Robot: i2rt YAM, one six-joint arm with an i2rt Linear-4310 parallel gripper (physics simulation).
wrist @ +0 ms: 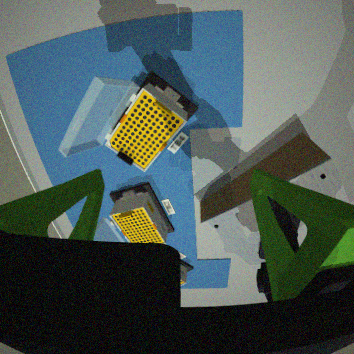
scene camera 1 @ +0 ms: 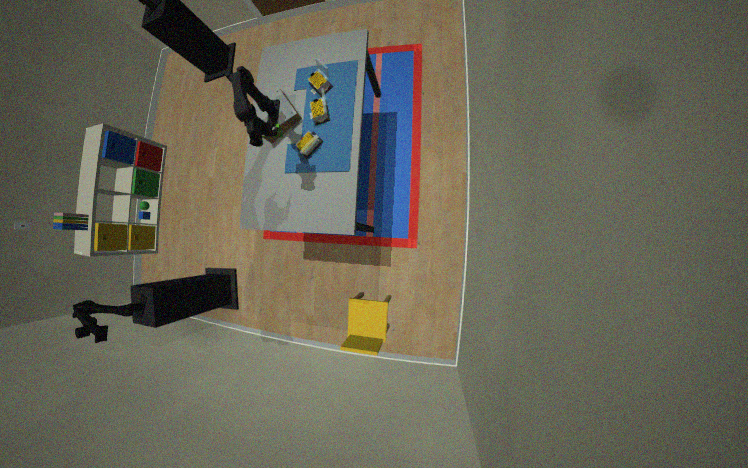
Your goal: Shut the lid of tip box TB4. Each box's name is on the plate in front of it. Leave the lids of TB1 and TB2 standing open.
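Places are measured from the arm's base along level axes (x ahead, y left, z up), in centimetres.
Where they show: gripper, fingertip midpoint: (wrist: 176, 177) (scene camera 1: 275, 136); arm's base, origin of the base link: (scene camera 1: 273, 113).
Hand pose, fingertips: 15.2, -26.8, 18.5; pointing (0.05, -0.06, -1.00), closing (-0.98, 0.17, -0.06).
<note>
Things, the pixels of their top centre, and the offset from my fingertips, as dx, dy, dz. "spot": a spot on its surface instead. Level surfaces: height alone.
- Tip box TB4, surface spot: (scene camera 1: 308, 143) spot: +13.8, -1.3, -12.7
- blue mat, its level: dz -27.2
- second box, middle of its top: (wrist: 136, 234) (scene camera 1: 316, 106) +14.9, +25.9, -19.7
- third box, middle of its top: (wrist: 163, 279) (scene camera 1: 315, 80) +13.4, +46.2, -20.6
- table, its level: dz -27.5
- second box's clear lid, surface spot: (wrist: 107, 230) spot: +21.5, +24.4, -19.9
Tip box TB4 (scene camera 1: 308, 143) (wrist: 147, 127) has a yellow perforated rack and stands on the blue mat (scene camera 1: 336, 157) (wrist: 217, 65), nearest the gripper. Its clear lid (wrist: 97, 117) stands open, tilted away on the side opposite its name plate (wrist: 177, 142); the plate's lettering is blurred. A second box (scene camera 1: 318, 110) (wrist: 137, 225) and a third box (scene camera 1: 318, 81) (wrist: 185, 270) stand farther along the mat; their names are unreadable, and the third is mostly hidden in the wrist view. My gripper (scene camera 1: 275, 129) (wrist: 176, 177) is open and empty, above and to the robot's side of TB4.
A long brown-faced block (scene camera 1: 289, 125) (wrist: 265, 175) stands on the table (scene camera 1: 325, 206) close to the mat's notch, under and beside the right finger in the wrist view. The second box's clear lid (wrist: 107, 230) shows partly. A second arm (scene camera 1: 88, 317) is far from the table.
</note>
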